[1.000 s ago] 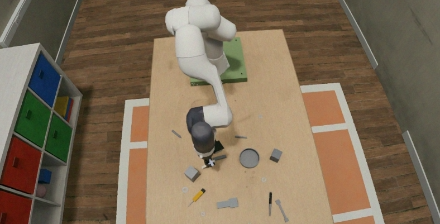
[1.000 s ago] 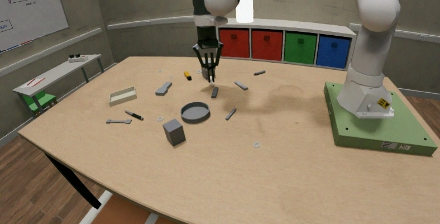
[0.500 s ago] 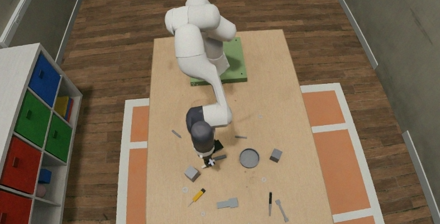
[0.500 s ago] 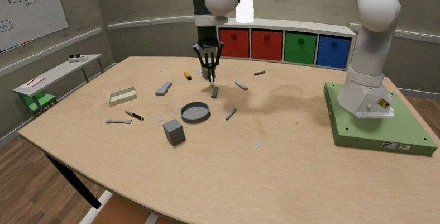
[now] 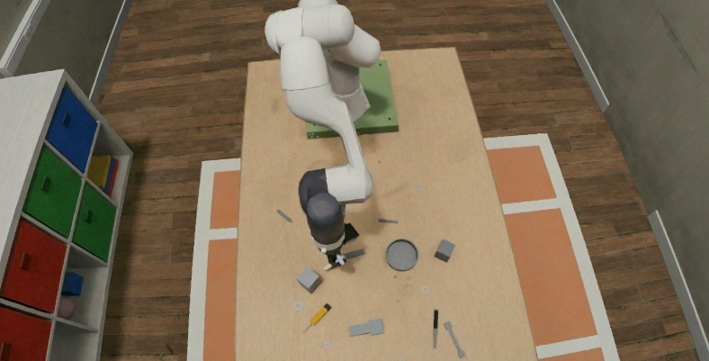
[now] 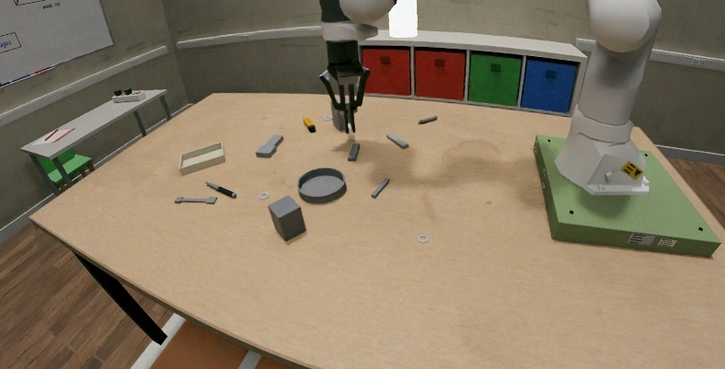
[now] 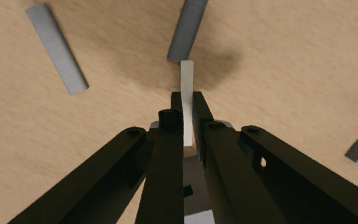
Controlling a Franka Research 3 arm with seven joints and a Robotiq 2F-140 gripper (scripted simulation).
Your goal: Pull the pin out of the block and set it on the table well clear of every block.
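Now: the lighter bar 120 mm behind my hand, 20 mm to the right of it and 60 mm below it. The rest, counted from my hand: cream pin 30 mm below; then yellow utility knife 160 mm ahead, 70 mm to the right, 50 mm below; then round grey dish 10 mm behind, 220 mm to the left, 50 mm below.
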